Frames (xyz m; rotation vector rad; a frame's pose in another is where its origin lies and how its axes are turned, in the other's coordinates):
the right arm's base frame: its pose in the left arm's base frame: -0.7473 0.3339 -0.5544 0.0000 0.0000 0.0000
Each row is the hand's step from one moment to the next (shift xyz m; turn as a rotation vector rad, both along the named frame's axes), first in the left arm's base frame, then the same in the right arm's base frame.
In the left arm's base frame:
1: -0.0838 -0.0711 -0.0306 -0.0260 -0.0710 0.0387
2: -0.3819 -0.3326 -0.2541 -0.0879 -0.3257 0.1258
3: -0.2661 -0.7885 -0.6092 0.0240 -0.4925 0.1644
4: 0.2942 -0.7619 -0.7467 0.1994 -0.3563 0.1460
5: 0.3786 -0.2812 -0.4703 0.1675 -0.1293 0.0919
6: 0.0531 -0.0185 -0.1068 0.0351 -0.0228 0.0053
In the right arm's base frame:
1: -0.0838 -0.0711 -0.0306 -0.0260 -0.0710 0.0387
2: -0.3819 -0.3326 -0.2541 -0.0879 -0.3257 0.1258
3: -0.2661 -0.7885 -0.6092 0.0240 -0.4925 0.1644
4: 0.2942 -0.7619 -0.7467 0.1994 -0.3563 0.1460
5: 0.3786 -0.2812 -0.4703 0.1675 -0.1293 0.0919
6: 0.0531 -0.0185 -0.1068 0.0351 -0.0228 0.0053

